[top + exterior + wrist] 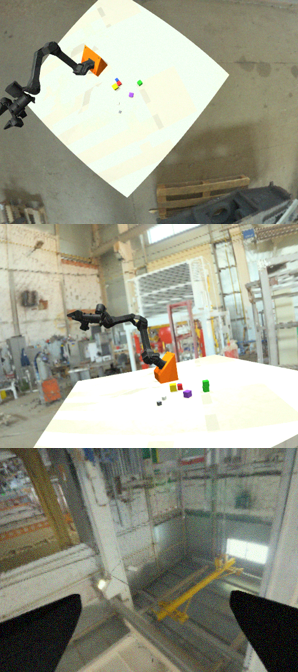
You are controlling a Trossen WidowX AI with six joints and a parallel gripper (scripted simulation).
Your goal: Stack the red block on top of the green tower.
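Now: gripper tip 300 mm short of the red block, 540 mm to the right of it and 490 mm above it. Also, from my gripper tip: yellow block: 290 mm ahead, 500 mm to the left, 480 mm below; then small blue block: 270 mm ahead, 550 mm to the left, 490 mm below; then purple block: 420 mm ahead, 520 mm to the left, 490 mm below.
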